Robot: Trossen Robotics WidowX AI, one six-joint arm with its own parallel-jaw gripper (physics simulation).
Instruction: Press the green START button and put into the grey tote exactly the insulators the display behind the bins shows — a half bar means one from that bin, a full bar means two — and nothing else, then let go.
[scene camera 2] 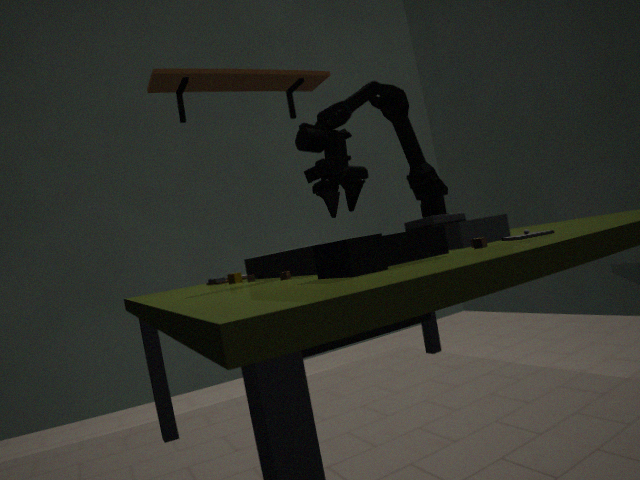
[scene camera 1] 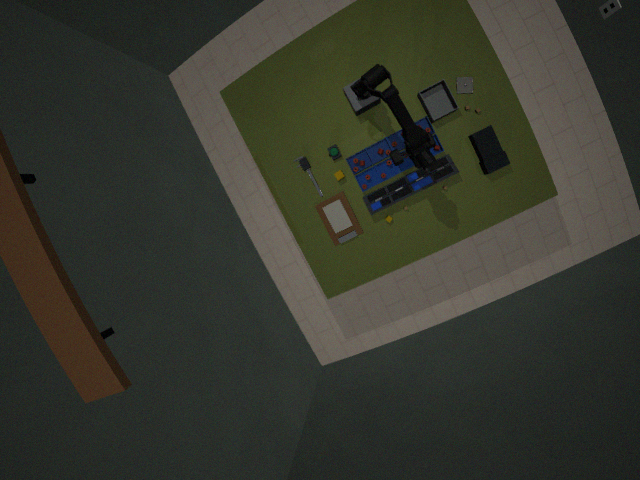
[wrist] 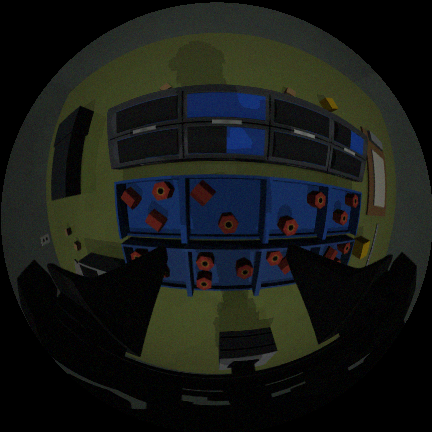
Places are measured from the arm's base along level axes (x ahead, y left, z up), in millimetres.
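Pixels of known places: gripper, between the fingertips: point(scene camera 2: 342, 214) point(wrist: 229, 253); arm's base, origin of its link: point(scene camera 2: 435, 217) point(scene camera 1: 363, 92) point(wrist: 241, 363).
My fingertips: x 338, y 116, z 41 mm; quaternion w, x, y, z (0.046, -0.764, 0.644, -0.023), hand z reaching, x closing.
Observation:
Ahead of a thing's pixels: the offset from my fingertips to its top centre.
My gripper point(scene camera 2: 342, 212) point(wrist: 229, 253) is open and empty, high above the blue bins point(scene camera 1: 376, 173) point(wrist: 250, 190). Red insulators lie in the bins; the far second-from-left bin in the wrist view holds two, one lying @(dx +28, dy +33, dz -96 mm) point(wrist: 202, 193) and one upright @(dx -5, dy -7, dz -95 mm) point(wrist: 228, 223). The near second bin holds three. My fingers hide parts of the near row. The display shows a full blue bar @(dx +148, dy +23, dz -62 mm) point(wrist: 210, 104) at far second, half bars at near second @(dx +104, dy +15, dz -78 mm) point(wrist: 245, 140) and far right point(wrist: 356, 142). The grey tote @(dx -201, dy +204, dz -71 mm) point(scene camera 1: 438, 102) looks empty. The green START button @(dx -128, dy -333, dz -84 mm) point(scene camera 1: 333, 151) sits left of the bins.
A black box @(dx +85, dy +369, dz -69 mm) point(scene camera 1: 488, 149) point(wrist: 70, 155) stands beyond one bin end, a clipboard @(dx +198, dy -416, dz -107 mm) point(scene camera 1: 338, 217) point(wrist: 378, 177) beyond the other. Yellow blocks @(dx -11, dy -344, dz -86 mm) point(scene camera 1: 339, 175) @(dx +268, dy -173, dz -98 mm) point(scene camera 1: 389, 219) and a long tool @(dx -52, dy -498, dz -105 mm) point(scene camera 1: 312, 178) lie nearby. A square plate @(dx -240, dy +356, dz -109 mm) point(scene camera 1: 465, 85) and small brown cubes lie near the tote.

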